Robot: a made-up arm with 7 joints.
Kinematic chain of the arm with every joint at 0, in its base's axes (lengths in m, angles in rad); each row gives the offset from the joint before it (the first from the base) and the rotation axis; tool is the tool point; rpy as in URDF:
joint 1: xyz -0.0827 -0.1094 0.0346 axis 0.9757 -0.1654 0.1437
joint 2: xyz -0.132 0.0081 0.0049 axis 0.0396 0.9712 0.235
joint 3: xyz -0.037 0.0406 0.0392 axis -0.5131 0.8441 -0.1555
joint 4: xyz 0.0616 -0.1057 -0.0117 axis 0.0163 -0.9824 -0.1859
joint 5: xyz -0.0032 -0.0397 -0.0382 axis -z
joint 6: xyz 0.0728 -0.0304 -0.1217 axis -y
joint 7: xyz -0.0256 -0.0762 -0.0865 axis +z
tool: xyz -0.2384 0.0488 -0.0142 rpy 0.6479 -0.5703 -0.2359
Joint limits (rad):
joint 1: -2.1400..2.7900
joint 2: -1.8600..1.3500
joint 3: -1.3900..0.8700
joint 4: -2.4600..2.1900
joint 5: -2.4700..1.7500
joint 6: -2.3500..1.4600
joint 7: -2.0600..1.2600
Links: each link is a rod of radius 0.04 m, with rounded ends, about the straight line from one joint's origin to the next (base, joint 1, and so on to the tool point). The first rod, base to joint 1, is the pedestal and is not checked.
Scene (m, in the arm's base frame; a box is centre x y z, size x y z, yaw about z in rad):
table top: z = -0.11
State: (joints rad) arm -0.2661 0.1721 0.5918 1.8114 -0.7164 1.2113 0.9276
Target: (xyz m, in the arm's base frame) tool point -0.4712 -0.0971 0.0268
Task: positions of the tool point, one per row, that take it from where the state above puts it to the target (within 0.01 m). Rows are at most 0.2 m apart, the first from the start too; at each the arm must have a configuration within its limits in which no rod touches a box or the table.
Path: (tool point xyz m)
1: 0.1815 -0.3807 0.3006
2: 0.1408 -0.3510 0.3572
3: 0.0721 -0.3050 0.4187
4: -0.0348 -0.2521 0.4676
5: -0.1738 -0.2010 0.4785
6: -0.3200 -0.1571 0.4310
7: -0.4373 -0.1236 0.3231
8: -0.4926 -0.1025 0.1755
9: -0.4712 -0.0971 0.0268

